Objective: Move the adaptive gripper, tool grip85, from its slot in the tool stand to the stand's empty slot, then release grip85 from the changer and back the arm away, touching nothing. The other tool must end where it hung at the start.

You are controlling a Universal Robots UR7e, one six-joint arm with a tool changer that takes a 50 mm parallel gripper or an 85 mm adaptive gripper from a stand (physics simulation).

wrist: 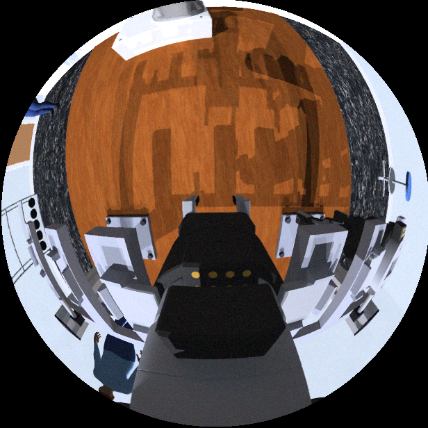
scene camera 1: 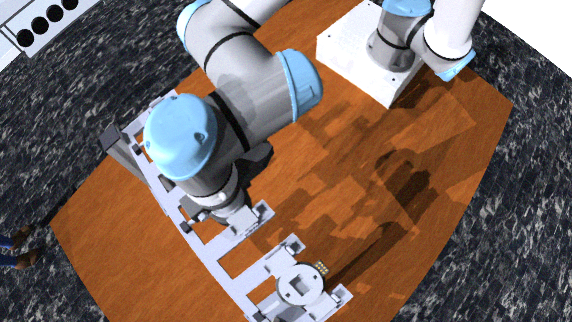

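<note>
The adaptive gripper grip85 hangs in the middle slot of the grey tool stand, between two prongs. The arm's wrist is down over this tool. In the wrist view the arm's black end covers the tool's round plate and part of its gold contacts; whether the changer is locked cannot be seen. The gripper's fingers stand apart with nothing between them, so it is open. The other tool hangs in the slot at the lower right of the scene view. The stand's empty slot is largely hidden behind the arm there.
The arm's large blue-capped joint stands over the stand's upper-left part. The white robot base is at the table's far side. Stand prongs are close on both sides of the wrist. A person shows beyond the stand.
</note>
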